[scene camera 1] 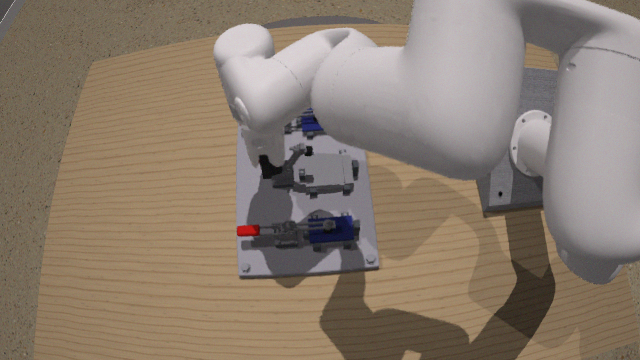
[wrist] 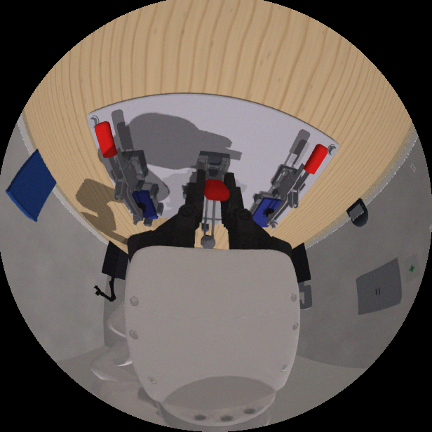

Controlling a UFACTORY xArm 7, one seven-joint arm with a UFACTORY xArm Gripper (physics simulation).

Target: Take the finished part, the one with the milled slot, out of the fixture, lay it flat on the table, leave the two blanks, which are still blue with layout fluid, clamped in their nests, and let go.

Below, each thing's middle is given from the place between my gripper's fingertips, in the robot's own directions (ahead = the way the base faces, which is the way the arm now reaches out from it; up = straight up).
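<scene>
Fixture plate [scene camera 1: 257, 203]: 60 mm below my hand and 40 mm behind it. Finished part [scene camera 1: 323, 171]: 30 mm below my hand, 10 mm to the left of it and 90 mm behind it.
</scene>
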